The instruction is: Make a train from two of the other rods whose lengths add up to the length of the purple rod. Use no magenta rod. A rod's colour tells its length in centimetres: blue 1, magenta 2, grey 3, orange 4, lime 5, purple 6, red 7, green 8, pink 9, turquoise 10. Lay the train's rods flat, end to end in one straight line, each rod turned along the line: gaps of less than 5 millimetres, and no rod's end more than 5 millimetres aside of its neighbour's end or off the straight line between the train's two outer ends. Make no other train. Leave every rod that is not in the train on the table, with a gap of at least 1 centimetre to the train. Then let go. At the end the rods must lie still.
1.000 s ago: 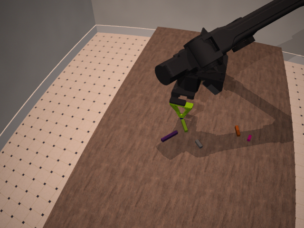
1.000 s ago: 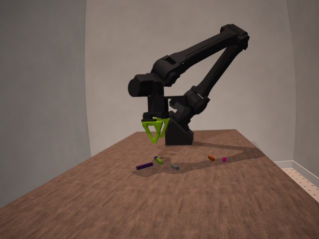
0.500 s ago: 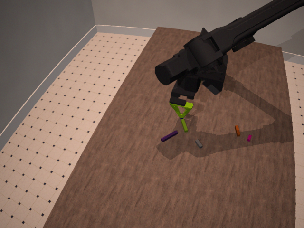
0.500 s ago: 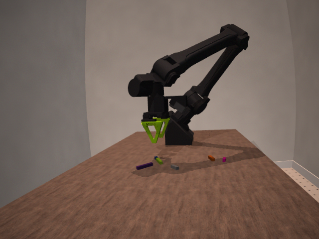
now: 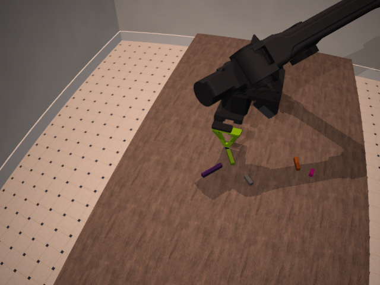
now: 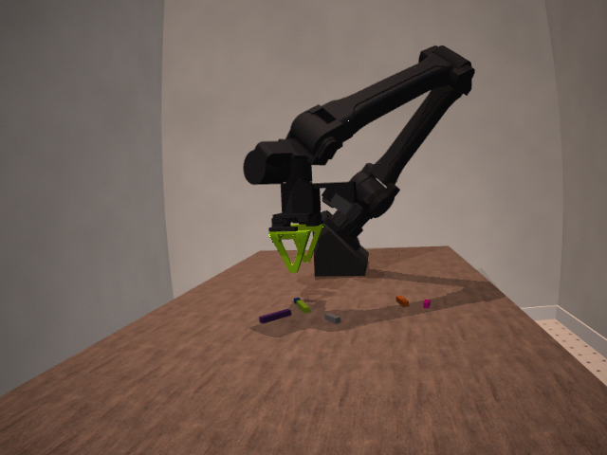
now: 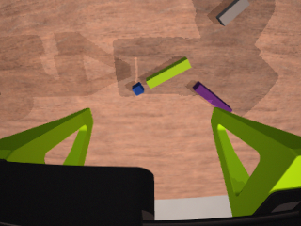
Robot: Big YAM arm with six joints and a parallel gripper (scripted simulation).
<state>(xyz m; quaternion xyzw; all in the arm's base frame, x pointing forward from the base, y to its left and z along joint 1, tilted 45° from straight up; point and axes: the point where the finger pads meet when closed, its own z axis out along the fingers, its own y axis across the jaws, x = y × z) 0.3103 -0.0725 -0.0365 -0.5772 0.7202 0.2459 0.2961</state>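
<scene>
Right now my hand is 8 cm above the lime rod and 2 cm short of it. From my hand the other things lie so: grey rod: 9 cm ahead, 8 cm below, 6 cm to the left; blue rod: 8 cm below, 2 cm behind, 1 cm to the right; purple rod: 8 cm below, 7 cm ahead, 4 cm to the right.
</scene>
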